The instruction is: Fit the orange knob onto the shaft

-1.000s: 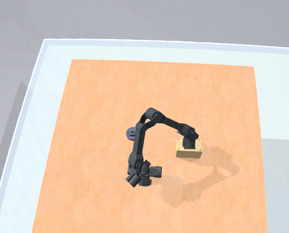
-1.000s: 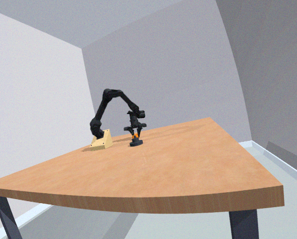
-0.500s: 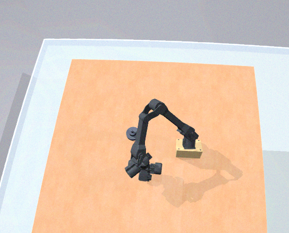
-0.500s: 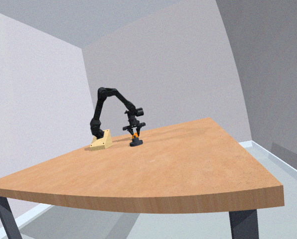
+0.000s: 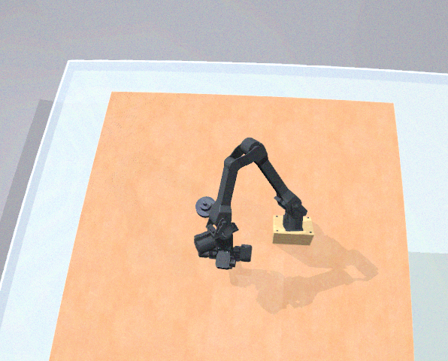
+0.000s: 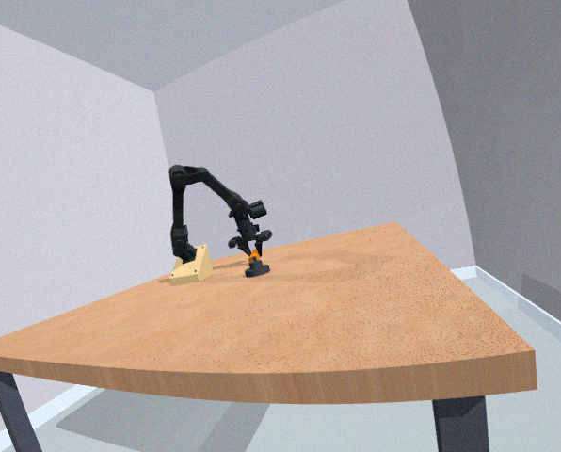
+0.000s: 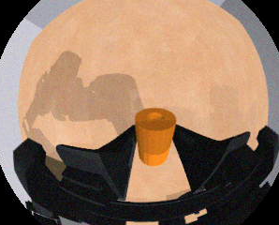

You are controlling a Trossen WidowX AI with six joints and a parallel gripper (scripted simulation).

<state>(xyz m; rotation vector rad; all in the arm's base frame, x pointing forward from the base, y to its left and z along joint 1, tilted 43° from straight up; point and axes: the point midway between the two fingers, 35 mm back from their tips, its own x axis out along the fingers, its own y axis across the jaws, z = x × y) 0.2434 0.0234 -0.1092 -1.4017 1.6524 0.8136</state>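
Right now the dark round pedestal is 7 cm ahead of my gripper tip and 23 cm to the right of it. Also, from my gripper tip: orange knob 1 cm to the right.
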